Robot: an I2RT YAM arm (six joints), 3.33 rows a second.
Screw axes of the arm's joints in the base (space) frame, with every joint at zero. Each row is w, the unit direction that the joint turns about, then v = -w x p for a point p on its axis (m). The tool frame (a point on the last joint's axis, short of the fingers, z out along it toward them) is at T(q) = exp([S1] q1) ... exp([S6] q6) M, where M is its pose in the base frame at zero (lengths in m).
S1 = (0, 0, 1, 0, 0, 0)
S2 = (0, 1, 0, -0.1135, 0, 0.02)
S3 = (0, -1, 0, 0.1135, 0, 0.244)
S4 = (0, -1, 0, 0.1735, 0, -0.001)
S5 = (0, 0, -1, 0, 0.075, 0)
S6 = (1, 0, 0, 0, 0.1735, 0)
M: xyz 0.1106 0 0.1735 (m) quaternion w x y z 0.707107 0 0.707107 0
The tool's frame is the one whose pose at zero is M.
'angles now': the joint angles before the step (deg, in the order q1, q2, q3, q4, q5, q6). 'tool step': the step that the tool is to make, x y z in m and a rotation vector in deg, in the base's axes. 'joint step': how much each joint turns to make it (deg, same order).
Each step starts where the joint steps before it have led.
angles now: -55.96 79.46 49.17 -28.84 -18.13 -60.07
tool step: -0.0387 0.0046 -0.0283 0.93 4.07 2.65
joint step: -7.19 -1.49 -6.72 -1.16 -1.88 -10.71
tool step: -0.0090 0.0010 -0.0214 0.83 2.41 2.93
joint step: -1.84 2.33 -2.86 1.52 -0.17 -5.43
